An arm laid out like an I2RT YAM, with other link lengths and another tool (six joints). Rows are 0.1 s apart.
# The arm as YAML. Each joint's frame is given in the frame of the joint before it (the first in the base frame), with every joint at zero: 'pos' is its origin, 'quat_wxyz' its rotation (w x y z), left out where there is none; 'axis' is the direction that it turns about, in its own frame. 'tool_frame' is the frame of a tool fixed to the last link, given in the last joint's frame.
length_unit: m
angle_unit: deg
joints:
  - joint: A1
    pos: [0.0, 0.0, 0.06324]
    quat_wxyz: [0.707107, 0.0, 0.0, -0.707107]
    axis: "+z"
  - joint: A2
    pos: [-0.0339, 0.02, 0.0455]
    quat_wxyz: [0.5, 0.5, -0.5, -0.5]
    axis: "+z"
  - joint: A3
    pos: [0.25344, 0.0, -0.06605]
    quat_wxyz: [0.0, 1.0, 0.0, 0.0]
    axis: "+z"
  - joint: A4
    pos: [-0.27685, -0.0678, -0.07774]
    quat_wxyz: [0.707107, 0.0, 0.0, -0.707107]
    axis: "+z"
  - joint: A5
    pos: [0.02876, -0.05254, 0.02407]
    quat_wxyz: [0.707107, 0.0, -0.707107, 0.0]
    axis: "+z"
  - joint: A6
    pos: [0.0, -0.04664, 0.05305]
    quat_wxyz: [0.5, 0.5, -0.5, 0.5]
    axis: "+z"
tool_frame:
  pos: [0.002, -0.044, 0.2]
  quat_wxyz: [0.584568, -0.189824, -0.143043, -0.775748]
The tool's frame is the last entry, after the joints.
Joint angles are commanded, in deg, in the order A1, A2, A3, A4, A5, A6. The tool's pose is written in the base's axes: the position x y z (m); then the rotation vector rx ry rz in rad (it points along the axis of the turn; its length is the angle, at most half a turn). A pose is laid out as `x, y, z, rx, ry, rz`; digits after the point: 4 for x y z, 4 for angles.
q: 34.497, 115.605, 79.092, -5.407, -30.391, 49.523
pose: 0.3923, 0.4188, -0.0033, -1.5284, 1.0036, 0.7643
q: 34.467, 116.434, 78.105, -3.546, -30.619, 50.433
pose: 0.3910, 0.4192, -0.0129, -1.5155, 1.0147, 0.7732
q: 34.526, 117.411, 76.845, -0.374, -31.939, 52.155
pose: 0.3871, 0.4246, -0.0207, -1.4868, 1.0126, 0.8013
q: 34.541, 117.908, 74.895, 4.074, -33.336, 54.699
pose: 0.3835, 0.4305, -0.0250, -1.4430, 1.0050, 0.8277
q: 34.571, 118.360, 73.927, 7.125, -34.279, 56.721
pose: 0.3821, 0.4356, -0.0261, -1.4093, 0.9990, 0.8462
